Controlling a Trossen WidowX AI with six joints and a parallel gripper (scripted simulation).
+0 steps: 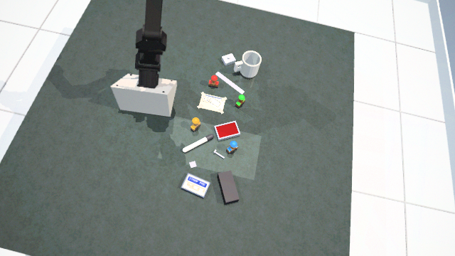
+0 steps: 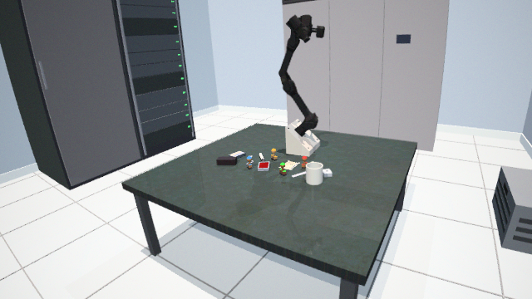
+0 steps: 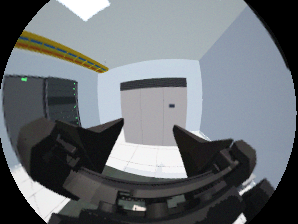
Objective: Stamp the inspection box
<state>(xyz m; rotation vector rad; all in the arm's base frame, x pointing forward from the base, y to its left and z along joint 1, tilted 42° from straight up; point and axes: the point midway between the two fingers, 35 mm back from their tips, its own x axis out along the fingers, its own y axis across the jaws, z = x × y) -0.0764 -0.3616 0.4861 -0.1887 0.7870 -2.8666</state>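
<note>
Right now my gripper tip is 710 mm above the green-knobbed pass stamp, 460 mm short of it and 10 mm to the left of it. The rest, counted from my gripper tip: yellow-knobbed stamp: 710 mm below, 290 mm ahead, 140 mm to the right; then red-knobbed stamp: 710 mm below, 340 mm ahead, 70 mm to the left; then white card: 730 mm below, 350 mm ahead, 20 mm to the right.
</note>
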